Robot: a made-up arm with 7 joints.
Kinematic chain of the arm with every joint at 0, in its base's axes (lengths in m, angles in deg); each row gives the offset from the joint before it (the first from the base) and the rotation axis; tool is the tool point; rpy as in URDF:
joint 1: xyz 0 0 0.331 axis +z
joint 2: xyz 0 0 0 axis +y
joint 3: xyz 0 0 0.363 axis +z
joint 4: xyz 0.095 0 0 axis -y
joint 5: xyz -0.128 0 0.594 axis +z
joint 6: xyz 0 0 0 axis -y
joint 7: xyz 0.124 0 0 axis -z
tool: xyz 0 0 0 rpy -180 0 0
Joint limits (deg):
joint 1: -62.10..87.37
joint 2: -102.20..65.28
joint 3: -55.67..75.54
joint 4: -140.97..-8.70
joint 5: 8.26..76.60
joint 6: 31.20..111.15
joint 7: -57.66..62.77
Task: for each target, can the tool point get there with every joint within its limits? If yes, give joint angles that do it. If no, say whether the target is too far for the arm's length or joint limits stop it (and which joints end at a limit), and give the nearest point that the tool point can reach.
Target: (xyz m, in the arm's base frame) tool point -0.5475 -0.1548 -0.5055
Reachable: no: joint limits stop it (at a limit: joint 1, joint 2, joint 4, joint 5) | nearest point -0.3012 -0.2792 -0.1778 | short by 0.428 m
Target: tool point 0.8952 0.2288 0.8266
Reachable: yes | joints 29.70 29.08 -28.77 -51.19 44.10 59.16 -11.49
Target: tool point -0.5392 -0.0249 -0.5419
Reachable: no: joint limits stop it (at a limit: joint 1, joint 2, joint 4, joint 5) | nearest point -0.3673 0.1434 -0.2015 | short by 0.417 m
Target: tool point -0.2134 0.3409 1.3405
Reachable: yes | joints 56.57 -3.94 51.75 -36.81 64.33 68.35 23.95
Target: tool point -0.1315 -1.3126 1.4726
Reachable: no: too far | nearest point -0.0834 -0.8328 1.0553 | short by 0.638 m
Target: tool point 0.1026 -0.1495 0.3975
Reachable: no: joint limits stop it (at a limit: joint 4, joint 5, joint 6) | nearest point 0.2892 -0.4214 0.5184 | short by 0.351 m
